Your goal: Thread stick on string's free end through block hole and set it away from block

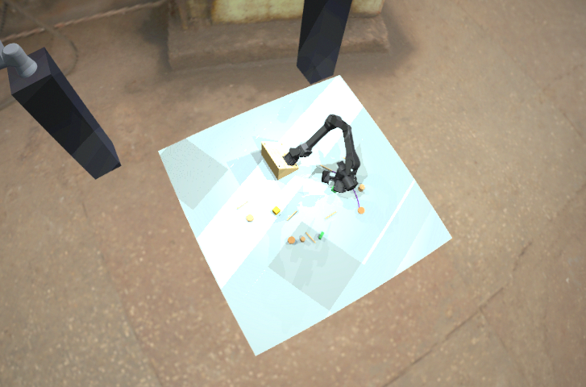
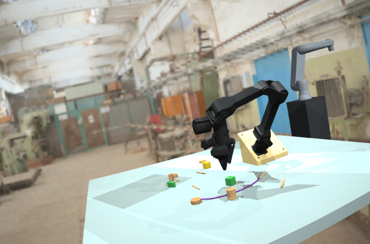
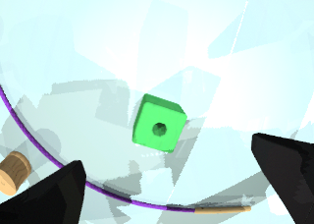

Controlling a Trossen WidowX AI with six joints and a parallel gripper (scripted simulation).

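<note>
The green cube is 6 cm below my gripper tip. Round my gripper tip: thin wooden stick 13 cm behind, 4 cm to the left, 7 cm below; then round wooden button 18 cm ahead, 7 cm to the left, 7 cm below; then yellow cube 5 cm behind, 35 cm to the right, 6 cm below.
</note>
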